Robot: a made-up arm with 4 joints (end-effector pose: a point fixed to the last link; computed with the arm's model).
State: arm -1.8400 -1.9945 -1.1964 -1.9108
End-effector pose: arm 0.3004 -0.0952 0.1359 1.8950 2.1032 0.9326
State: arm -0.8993 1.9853 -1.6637 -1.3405
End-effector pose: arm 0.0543 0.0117 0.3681 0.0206 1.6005 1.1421
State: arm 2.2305 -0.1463 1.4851 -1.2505
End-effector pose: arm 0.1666 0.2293 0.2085 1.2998 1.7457 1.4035
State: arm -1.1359 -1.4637 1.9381 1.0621
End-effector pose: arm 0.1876 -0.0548 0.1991 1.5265 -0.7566 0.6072
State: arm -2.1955 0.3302 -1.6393 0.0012
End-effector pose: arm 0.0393 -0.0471 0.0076 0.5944 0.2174 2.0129
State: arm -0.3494 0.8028 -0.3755 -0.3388
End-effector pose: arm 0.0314 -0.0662 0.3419 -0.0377 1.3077 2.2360
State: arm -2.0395 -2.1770 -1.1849 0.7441
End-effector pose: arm 0.2415 -0.0913 0.0622 -1.2691 -0.5090 1.0310
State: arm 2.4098 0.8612 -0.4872 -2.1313
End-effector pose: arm 0.0396 0.2550 0.0983 1.3727 -1.8804 -0.8269
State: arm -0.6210 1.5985 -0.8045 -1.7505
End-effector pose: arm -0.0084 -0.0087 0.3248 -0.5583 0.4510 1.4234
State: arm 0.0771 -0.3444 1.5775 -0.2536
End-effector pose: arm 0.1919 -0.0085 0.2847 -0.5889 -0.3246 -1.3613
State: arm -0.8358 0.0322 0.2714 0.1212
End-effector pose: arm 0.1482 -0.1496 0.2154 0.5947 -0.7058 -2.4685
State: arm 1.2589 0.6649 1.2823 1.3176
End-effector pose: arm 0.1111 0.1998 0.2534 -1.1719 -1.8590 -0.1570
